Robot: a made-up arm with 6 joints. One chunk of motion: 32 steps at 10 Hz.
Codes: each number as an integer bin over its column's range. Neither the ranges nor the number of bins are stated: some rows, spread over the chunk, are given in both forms.
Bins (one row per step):
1: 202 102 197 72 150 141
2: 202 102 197 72 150 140
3: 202 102 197 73 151 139
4: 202 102 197 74 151 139
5: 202 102 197 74 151 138
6: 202 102 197 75 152 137
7: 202 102 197 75 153 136
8: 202 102 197 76 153 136
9: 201 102 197 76 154 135
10: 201 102 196 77 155 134
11: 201 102 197 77 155 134
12: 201 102 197 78 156 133
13: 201 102 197 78 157 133
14: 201 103 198 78 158 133
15: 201 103 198 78 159 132
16: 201 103 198 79 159 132
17: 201 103 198 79 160 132
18: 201 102 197 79 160 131
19: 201 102 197 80 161 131
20: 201 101 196 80 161 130
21: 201 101 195 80 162 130
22: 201 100 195 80 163 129
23: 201 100 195 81 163 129
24: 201 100 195 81 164 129
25: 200 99 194 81 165 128
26: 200 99 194 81 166 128
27: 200 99 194 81 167 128
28: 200 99 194 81 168 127
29: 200 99 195 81 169 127
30: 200 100 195 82 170 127
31: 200 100 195 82 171 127
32: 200 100 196 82 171 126
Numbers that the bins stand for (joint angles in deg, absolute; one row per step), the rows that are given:
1: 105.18 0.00 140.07 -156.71 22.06 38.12
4: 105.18 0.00 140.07 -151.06 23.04 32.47
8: 105.18 0.00 140.07 -145.42 25.00 24.00
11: 103.77 0.00 140.07 -142.59 26.96 18.35
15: 103.77 0.88 141.19 -139.77 30.88 12.71
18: 103.77 0.00 140.07 -136.94 31.86 9.88
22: 103.77 -1.76 137.83 -134.12 34.80 4.24
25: 102.36 -2.65 136.71 -131.30 36.76 1.41
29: 102.36 -2.65 137.83 -131.30 40.69 -1.41
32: 102.36 -1.76 138.95 -128.47 42.65 -4.24
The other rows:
2: 105.18 0.00 140.07 -156.71 22.06 35.30
3: 105.18 0.00 140.07 -153.89 23.04 32.47
5: 105.18 0.00 140.07 -151.06 23.04 29.65
6: 105.18 0.00 140.07 -148.24 24.02 26.82
7: 105.18 0.00 140.07 -148.24 25.00 24.00
9: 103.77 0.00 140.07 -145.42 25.98 21.18
10: 103.77 0.00 138.95 -142.59 26.96 18.35
12: 103.77 0.00 140.07 -139.77 27.94 15.53
13: 103.77 0.00 140.07 -139.77 28.92 15.53
14: 103.77 0.88 141.19 -139.77 29.90 15.53
16: 103.77 0.88 141.19 -136.94 30.88 12.71
17: 103.77 0.88 141.19 -136.94 31.86 12.71
19: 103.77 0.00 140.07 -134.12 32.84 9.88
20: 103.77 -0.88 138.95 -134.12 32.84 7.06
21: 103.77 -0.88 137.83 -134.12 33.82 7.06
23: 103.77 -1.76 137.83 -131.30 34.80 4.24
24: 103.77 -1.76 137.83 -131.30 35.78 4.24
26: 102.36 -2.65 136.71 -131.30 37.75 1.41
27: 102.36 -2.65 136.71 -131.30 38.73 1.41
28: 102.36 -2.65 136.71 -131.30 39.71 -1.41
30: 102.36 -1.76 137.83 -128.47 41.67 -1.41
31: 102.36 -1.76 137.83 -128.47 42.65 -1.41

